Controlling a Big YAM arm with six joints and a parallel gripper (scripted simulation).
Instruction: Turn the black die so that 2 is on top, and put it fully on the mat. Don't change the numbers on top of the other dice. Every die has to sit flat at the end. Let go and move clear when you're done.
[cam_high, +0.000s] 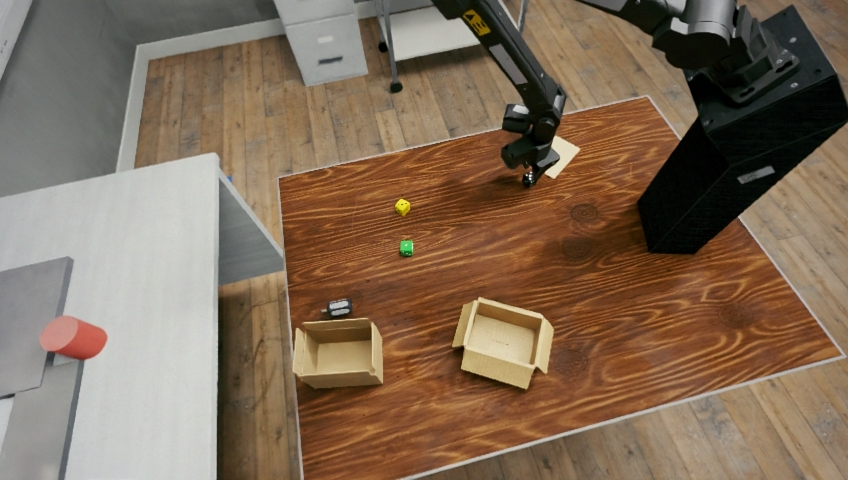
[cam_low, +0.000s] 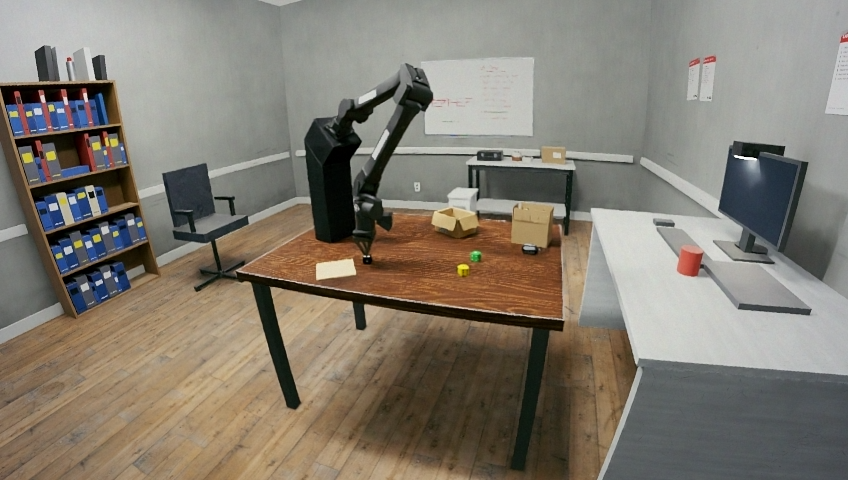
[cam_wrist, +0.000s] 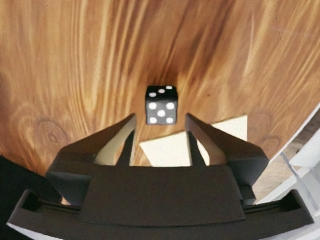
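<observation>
Right now the black die is 3 cm below my hand. Round my hand: yellow die: 37 cm ahead, 3 cm to the right, 3 cm below; then mat: 9 cm behind, 8 cm to the right, 4 cm below; then green die: 39 cm ahead, 10 cm to the left, 3 cm below.
</observation>
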